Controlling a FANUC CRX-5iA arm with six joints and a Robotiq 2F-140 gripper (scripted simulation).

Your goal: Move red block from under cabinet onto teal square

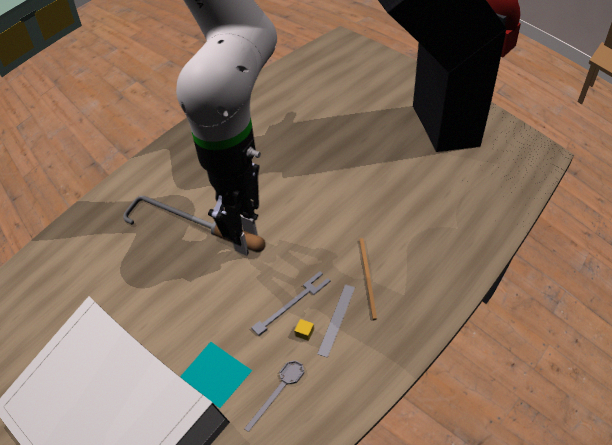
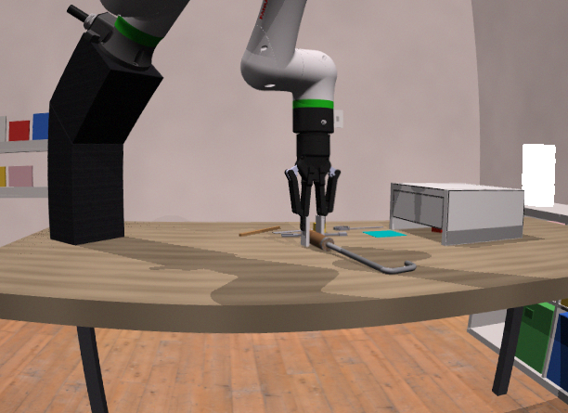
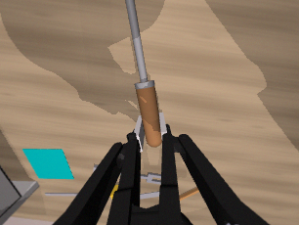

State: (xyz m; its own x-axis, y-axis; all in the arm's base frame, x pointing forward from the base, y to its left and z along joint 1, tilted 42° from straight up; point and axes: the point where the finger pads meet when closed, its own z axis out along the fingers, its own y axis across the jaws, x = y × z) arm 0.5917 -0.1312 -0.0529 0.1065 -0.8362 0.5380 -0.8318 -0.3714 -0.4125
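The teal square lies 250 mm ahead of my hand, 120 mm to the left of it and 40 mm below it. From my hand the other things lie so: grey fork tool 140 mm to the left, 60 mm ahead, 30 mm below; then grey flat bar 230 mm to the left, 40 mm below, 40 mm ahead; then yellow cube 200 mm to the left, 90 mm ahead, 30 mm below.
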